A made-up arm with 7 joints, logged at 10 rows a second.
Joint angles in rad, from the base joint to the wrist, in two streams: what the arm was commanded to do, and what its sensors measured. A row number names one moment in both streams.
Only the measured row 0 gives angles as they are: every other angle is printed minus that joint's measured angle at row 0.
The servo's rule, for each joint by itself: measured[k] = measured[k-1] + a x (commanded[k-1-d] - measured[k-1]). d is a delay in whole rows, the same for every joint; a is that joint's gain. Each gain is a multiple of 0.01, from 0.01 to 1. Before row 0 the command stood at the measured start. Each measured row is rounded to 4 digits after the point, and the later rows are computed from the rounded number. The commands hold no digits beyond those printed.
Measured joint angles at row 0:
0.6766 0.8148 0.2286 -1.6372 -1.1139 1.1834 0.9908
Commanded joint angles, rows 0 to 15:
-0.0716 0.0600 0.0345 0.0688 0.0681 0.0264 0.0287
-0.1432 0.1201 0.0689 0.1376 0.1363 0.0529 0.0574
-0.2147 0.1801 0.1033 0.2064 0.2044 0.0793 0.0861
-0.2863 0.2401 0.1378 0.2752 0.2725 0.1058 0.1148
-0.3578 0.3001 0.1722 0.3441 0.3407 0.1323 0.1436
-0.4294 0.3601 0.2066 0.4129 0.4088 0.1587 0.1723
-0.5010 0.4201 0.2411 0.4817 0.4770 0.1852 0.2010
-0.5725 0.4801 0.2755 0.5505 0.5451 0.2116 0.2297
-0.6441 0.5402 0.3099 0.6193 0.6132 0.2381 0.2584
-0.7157 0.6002 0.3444 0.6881 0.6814 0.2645 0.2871
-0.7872 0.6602 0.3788 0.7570 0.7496 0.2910 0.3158
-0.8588 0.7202 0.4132 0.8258 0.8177 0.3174 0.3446
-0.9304 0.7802 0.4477 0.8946 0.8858 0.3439 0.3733
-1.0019 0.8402 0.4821 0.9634 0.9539 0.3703 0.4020
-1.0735 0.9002 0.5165 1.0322 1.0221 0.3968 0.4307
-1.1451 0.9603 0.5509 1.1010 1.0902 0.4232 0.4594
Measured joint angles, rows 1 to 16:
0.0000 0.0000 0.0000 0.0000 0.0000 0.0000 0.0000
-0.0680 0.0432 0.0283 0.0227 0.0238 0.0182 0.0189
-0.1394 0.0986 0.0616 0.0606 0.0632 0.0421 0.0443
-0.2109 0.1573 0.0958 0.1087 0.1126 0.0678 0.0719
-0.2825 0.2169 0.1302 0.1636 0.1686 0.0940 0.1002
-0.3540 0.2768 0.1646 0.2232 0.2288 0.1204 0.1288
-0.4256 0.3368 0.1990 0.2858 0.2918 0.1468 0.1575
-0.4972 0.3968 0.2335 0.3504 0.3566 0.1733 0.1862
-0.5687 0.4568 0.2679 0.4164 0.4226 0.1997 0.2149
-0.6403 0.5168 0.3023 0.4834 0.4893 0.2262 0.2436
-0.7119 0.5768 0.3368 0.5510 0.5565 0.2526 0.2723
-0.7834 0.6368 0.3712 0.6190 0.6241 0.2791 0.3010
-0.8550 0.6968 0.4056 0.6872 0.6919 0.3055 0.3298
-0.9266 0.7568 0.4401 0.7556 0.7598 0.3320 0.3585
-0.9981 0.8168 0.4745 0.8242 0.8277 0.3584 0.3872
-1.0697 0.8768 0.5089 0.8928 0.8957 0.3849 0.4159
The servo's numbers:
d 1
a 0.95 0.72 0.82 0.33 0.35 0.69 0.66

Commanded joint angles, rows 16 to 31:
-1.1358 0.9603 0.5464 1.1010 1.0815 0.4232 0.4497
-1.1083 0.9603 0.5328 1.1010 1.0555 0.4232 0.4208
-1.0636 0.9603 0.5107 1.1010 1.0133 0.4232 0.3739
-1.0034 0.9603 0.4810 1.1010 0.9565 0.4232 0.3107
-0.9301 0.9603 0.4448 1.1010 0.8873 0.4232 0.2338
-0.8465 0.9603 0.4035 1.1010 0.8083 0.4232 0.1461
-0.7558 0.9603 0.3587 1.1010 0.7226 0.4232 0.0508
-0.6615 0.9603 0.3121 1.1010 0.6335 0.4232 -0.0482
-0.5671 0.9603 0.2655 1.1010 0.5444 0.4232 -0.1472
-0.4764 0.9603 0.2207 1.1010 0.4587 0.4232 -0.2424
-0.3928 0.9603 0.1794 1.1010 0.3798 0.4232 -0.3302
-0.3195 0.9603 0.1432 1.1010 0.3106 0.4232 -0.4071
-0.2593 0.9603 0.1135 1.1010 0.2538 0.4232 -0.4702
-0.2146 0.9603 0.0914 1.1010 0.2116 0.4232 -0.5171
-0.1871 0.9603 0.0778 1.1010 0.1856 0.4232 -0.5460
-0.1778 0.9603 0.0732 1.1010 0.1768 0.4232 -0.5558
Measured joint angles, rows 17 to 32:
-1.1413 0.9369 0.5433 0.9615 0.9638 0.4113 0.4446
-1.1361 0.9537 0.5458 1.0075 1.0050 0.4195 0.4480
-1.1097 0.9585 0.5351 1.0384 1.0227 0.4221 0.4300
-1.0659 0.9598 0.5151 1.0591 1.0194 0.4229 0.3930
-1.0065 0.9602 0.4871 1.0729 0.9974 0.4231 0.3387
-0.9339 0.9603 0.4524 1.0822 0.9589 0.4232 0.2695
-0.8509 0.9603 0.4123 1.0884 0.9062 0.4232 0.1881
-0.7606 0.9603 0.3683 1.0926 0.8419 0.4232 0.0975
-0.6665 0.9603 0.3222 1.0954 0.7690 0.4232 0.0013
-0.5721 0.9603 0.2757 1.0972 0.6904 0.4232 -0.0967
-0.4812 0.9603 0.2306 1.0985 0.6093 0.4232 -0.1929
-0.3972 0.9603 0.1886 1.0993 0.5290 0.4232 -0.2835
-0.3234 0.9603 0.1514 1.0999 0.4526 0.4232 -0.3651
-0.2625 0.9603 0.1203 1.1003 0.3830 0.4232 -0.4345
-0.2170 0.9603 0.0966 1.1005 0.3230 0.4232 -0.4890
-0.1886 0.9603 0.0812 1.1007 0.2749 0.4232 -0.5266

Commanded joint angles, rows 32 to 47:
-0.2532 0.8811 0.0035 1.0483 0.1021 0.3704 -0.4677
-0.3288 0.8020 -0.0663 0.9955 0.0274 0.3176 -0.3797
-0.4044 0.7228 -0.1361 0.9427 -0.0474 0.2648 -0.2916
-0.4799 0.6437 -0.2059 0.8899 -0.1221 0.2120 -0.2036
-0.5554 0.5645 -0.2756 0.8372 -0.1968 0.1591 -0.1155
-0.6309 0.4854 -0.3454 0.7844 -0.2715 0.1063 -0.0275
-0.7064 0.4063 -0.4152 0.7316 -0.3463 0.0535 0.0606
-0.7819 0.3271 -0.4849 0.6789 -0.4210 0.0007 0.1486
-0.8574 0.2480 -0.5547 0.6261 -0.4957 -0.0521 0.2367
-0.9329 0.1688 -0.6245 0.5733 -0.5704 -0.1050 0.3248
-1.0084 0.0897 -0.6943 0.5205 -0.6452 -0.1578 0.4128
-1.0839 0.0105 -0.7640 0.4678 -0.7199 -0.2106 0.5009
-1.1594 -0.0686 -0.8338 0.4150 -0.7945 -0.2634 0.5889
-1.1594 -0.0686 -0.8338 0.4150 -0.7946 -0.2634 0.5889
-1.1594 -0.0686 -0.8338 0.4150 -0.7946 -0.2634 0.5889
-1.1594 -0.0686 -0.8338 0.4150 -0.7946 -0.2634 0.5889
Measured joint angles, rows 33 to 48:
-0.1783 0.9603 0.0746 1.1008 0.2406 0.4232 -0.5459
-0.2495 0.9033 0.0163 1.0835 0.1921 0.3868 -0.4943
-0.3248 0.8304 -0.0514 1.0545 0.1345 0.3391 -0.4187
-0.4004 0.7529 -0.1209 1.0176 0.0708 0.2878 -0.3348
-0.4759 0.6743 -0.1906 0.9755 0.0033 0.2355 -0.2482
-0.5514 0.5952 -0.2603 0.9299 -0.0667 0.1828 -0.1606
-0.6269 0.5161 -0.3301 0.8819 -0.1384 0.1300 -0.0728
-0.7024 0.4370 -0.3999 0.8323 -0.2112 0.0772 0.0152
-0.7779 0.3579 -0.4696 0.7817 -0.2846 0.0244 0.1032
-0.8534 0.2788 -0.5394 0.7304 -0.3585 -0.0284 0.1913
-0.9289 0.1996 -0.6092 0.6786 -0.4327 -0.0813 0.2794
-1.0044 0.1205 -0.6790 0.6264 -0.5071 -0.1341 0.3674
-1.0799 0.0413 -0.7487 0.5741 -0.5816 -0.1869 0.4555
-1.1554 -0.0378 -0.8185 0.5216 -0.6561 -0.2397 0.5435
-1.1592 -0.0600 -0.8310 0.4864 -0.7046 -0.2561 0.5735
-1.1594 -0.0662 -0.8333 0.4628 -0.7361 -0.2611 0.5837

